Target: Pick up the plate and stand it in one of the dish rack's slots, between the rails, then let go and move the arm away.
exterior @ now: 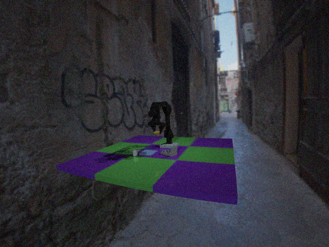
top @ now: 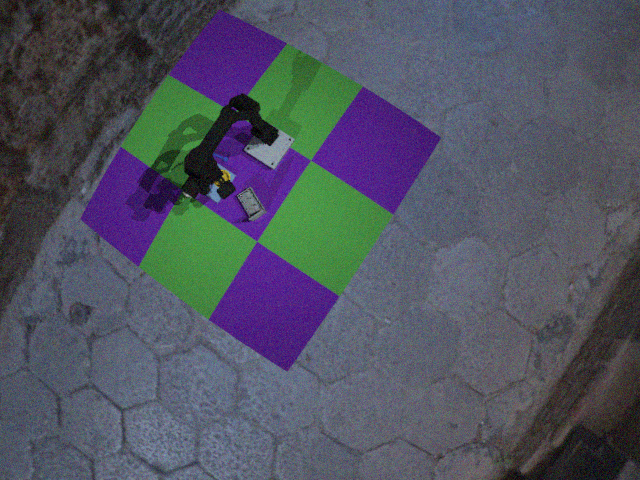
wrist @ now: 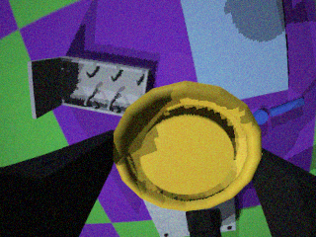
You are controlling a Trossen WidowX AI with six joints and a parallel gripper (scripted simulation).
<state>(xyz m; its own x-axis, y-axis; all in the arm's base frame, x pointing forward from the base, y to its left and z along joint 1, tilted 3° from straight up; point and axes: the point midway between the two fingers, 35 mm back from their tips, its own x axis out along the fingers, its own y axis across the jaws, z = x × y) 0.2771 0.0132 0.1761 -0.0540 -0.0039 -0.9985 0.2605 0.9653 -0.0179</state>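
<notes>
Right now my gripper tip is 10 mm short of the grey dish rack, 110 mm to the right of it and 160 mm above it. Round my gripper tip: blue mat 40 mm ahead, 90 mm to the right, 180 mm below; then yellow plate 10 mm above; then small white cup 150 mm ahead, 150 mm to the right, 150 mm below.
</notes>
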